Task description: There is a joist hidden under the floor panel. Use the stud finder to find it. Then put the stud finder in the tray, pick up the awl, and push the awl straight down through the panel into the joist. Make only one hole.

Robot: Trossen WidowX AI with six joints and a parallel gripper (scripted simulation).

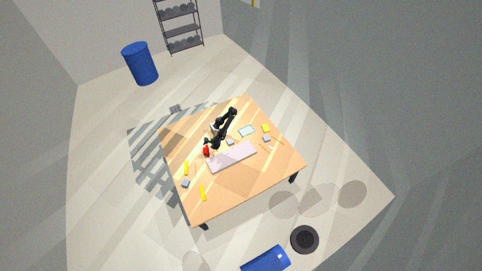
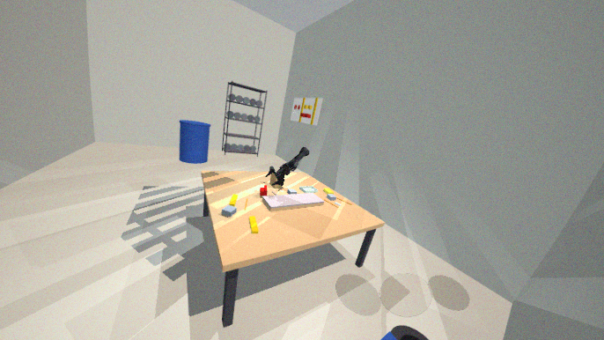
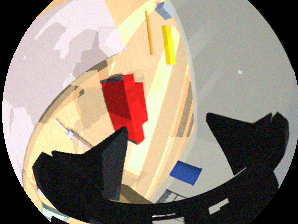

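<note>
Now: the red stud finder 10 cm below my gripper tip, 4 cm behind it and 3 cm to the right of it. Round my gripper tip: yellow block: 71 cm to the left, 12 cm below, 10 cm ahead; awl: 13 cm below, 9 cm to the left, 2 cm ahead; light blue tray: 51 cm to the left, 12 cm below, 1 cm behind.
</note>
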